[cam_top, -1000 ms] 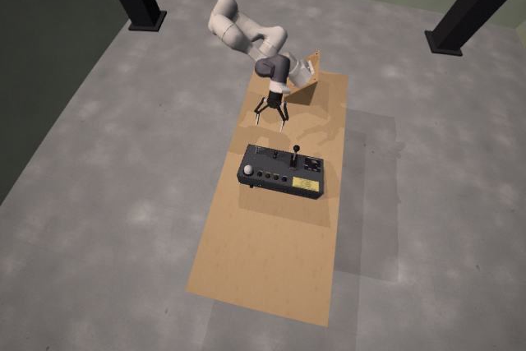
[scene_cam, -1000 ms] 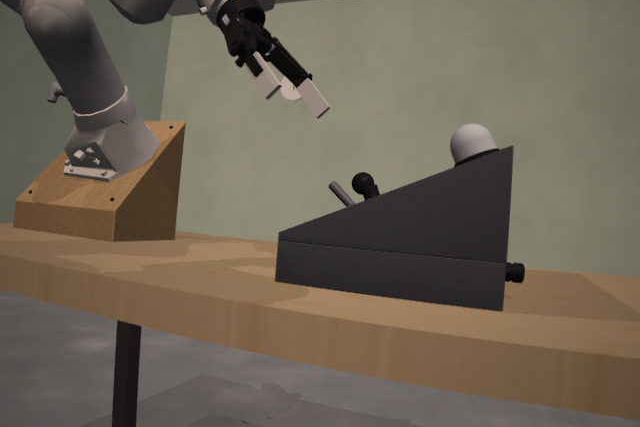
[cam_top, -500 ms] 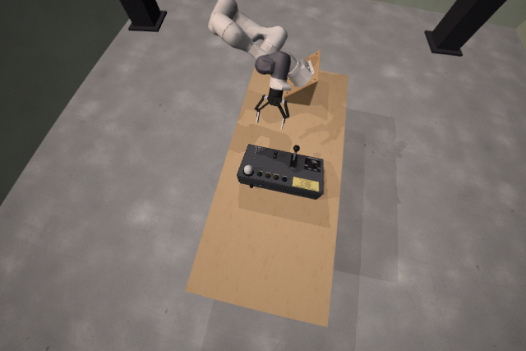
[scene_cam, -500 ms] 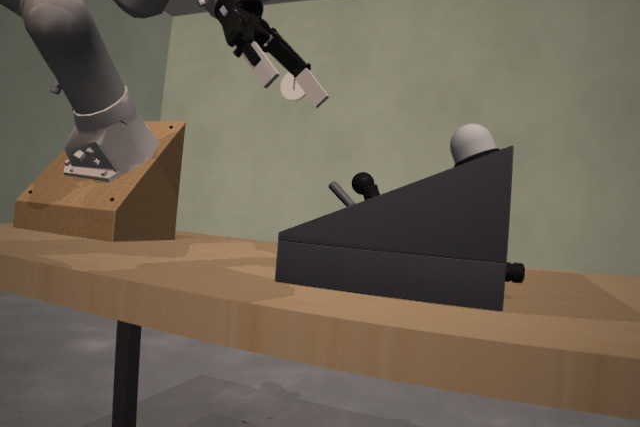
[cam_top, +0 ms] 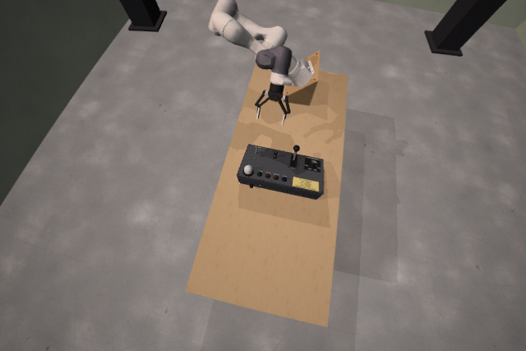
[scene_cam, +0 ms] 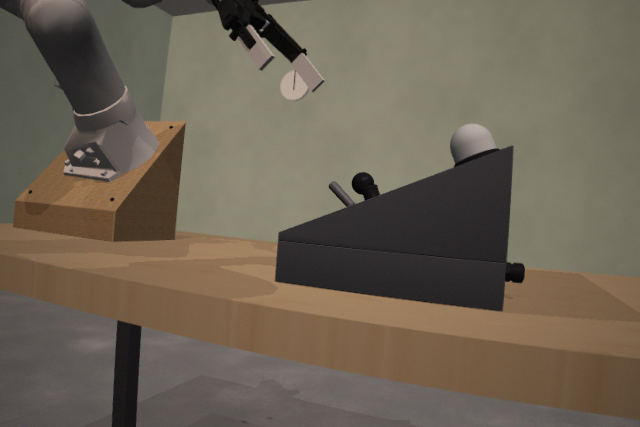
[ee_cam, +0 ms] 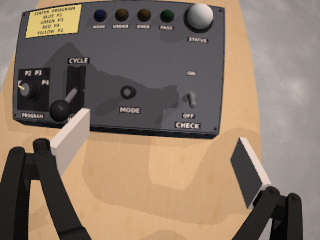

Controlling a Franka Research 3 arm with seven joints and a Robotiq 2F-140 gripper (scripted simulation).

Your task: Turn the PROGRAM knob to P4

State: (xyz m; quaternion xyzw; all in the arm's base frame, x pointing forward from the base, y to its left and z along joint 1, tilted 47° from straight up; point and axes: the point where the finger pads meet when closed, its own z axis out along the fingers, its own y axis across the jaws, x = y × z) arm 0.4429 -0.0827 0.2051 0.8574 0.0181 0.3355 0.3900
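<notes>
Right now the black ball lever is 12 cm ahead of my hand, 17 cm to the left of it and 18 cm below it. The rest, counted from my hand: dark sloped console 17 cm ahead, 11 cm to the left, 21 cm below; then mode button 13 cm ahead, 5 cm to the left, 18 cm below; then check toggle 11 cm ahead, 7 cm to the right, 19 cm below.
</notes>
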